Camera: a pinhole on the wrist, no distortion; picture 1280 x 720 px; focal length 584.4 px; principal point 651.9 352.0 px. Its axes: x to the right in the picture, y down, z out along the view. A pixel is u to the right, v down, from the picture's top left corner.
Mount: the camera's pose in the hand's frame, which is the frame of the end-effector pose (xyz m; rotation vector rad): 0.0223 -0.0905 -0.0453 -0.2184 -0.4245 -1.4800
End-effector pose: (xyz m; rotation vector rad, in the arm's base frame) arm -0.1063 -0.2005 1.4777 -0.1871 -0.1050 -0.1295
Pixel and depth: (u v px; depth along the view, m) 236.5 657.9 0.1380
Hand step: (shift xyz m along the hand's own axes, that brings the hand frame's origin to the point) 0.0708 0.0602 0.0485
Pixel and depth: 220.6 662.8 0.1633
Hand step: 0.0809 0.0921 0.0641
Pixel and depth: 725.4 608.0 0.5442
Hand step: 0.1836 0.0838 0.5036
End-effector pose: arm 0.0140 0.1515 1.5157 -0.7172 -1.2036 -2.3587
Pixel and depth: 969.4 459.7 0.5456
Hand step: 0.0551 -0.1363 0.5812
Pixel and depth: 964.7 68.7 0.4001
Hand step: -0.2186 -0.1450 0.3820
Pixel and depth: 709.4 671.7 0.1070
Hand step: 0.0655 -0.0525 0.0628
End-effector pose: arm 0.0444 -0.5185 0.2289 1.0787 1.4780 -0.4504
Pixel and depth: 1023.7 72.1 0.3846
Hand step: -0.2057 -0.1782 0.3814
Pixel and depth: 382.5 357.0 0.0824
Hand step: 0.0100 -0.0231 0.0142
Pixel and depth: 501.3 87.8 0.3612
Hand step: -0.1936 0.1231 0.2259
